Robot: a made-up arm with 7 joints.
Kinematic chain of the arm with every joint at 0, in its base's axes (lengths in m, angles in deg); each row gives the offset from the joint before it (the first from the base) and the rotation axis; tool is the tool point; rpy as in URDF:
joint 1: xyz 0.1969 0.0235 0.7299 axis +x
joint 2: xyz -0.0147 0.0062 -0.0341 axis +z
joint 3: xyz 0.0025 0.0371 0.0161 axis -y
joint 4: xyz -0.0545 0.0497 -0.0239 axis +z
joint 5: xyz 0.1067 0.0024 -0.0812 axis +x
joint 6: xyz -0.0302 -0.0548 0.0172 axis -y
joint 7: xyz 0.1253 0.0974 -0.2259 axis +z
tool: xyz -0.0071 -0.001 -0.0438 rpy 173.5 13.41 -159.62
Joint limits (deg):
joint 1: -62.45..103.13
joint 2: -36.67..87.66
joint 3: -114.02..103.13
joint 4: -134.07..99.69
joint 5: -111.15..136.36
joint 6: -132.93..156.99
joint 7: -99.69..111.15
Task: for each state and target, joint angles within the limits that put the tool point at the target. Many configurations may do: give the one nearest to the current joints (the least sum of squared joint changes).
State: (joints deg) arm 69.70 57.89 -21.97 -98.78 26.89 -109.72 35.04
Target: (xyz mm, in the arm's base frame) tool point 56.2 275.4 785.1
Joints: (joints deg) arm 56.46 54.34 -24.56 -132.36 32.87 -102.85 33.95
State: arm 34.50 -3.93 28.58 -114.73 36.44 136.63 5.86
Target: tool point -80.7 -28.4 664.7
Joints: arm 37.04 1.64 36.60 -106.30 31.24 130.45 5.73
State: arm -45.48 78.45 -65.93 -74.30 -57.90 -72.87 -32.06
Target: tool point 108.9 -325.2 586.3
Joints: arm -10.67 87.66 -30.22 -63.69 -41.33 -46.10 -32.73
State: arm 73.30 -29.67 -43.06 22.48 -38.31 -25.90 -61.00
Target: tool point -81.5 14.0 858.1
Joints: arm 71.17 -36.67 -68.52 17.73 -57.28 -75.29 -57.86
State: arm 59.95 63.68 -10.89 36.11 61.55 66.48 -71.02
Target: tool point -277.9 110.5 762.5
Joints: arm 69.66 74.39 -25.58 78.16 66.78 52.93 -71.58
